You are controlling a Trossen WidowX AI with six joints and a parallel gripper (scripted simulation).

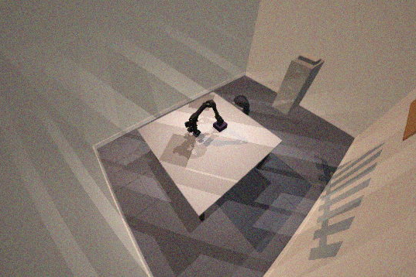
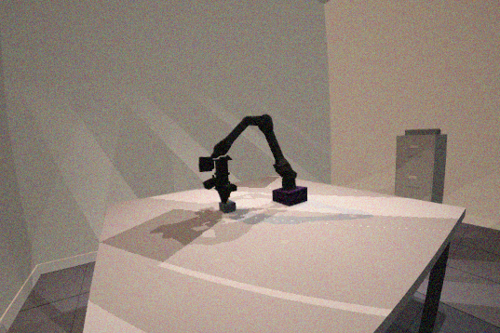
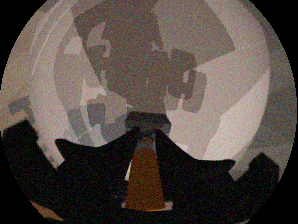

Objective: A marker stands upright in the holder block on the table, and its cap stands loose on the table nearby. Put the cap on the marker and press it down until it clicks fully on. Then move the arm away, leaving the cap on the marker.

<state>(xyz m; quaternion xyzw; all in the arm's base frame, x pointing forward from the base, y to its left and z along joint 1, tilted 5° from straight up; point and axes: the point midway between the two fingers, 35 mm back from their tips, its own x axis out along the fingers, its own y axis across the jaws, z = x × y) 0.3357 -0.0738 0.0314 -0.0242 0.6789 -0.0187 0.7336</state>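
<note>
Right now the dark holder block is 2 cm behind my gripper tip and 2 cm below it. From my gripper tip the other things lie so: orange cap: 2 cm behind, 5 cm above.
</note>
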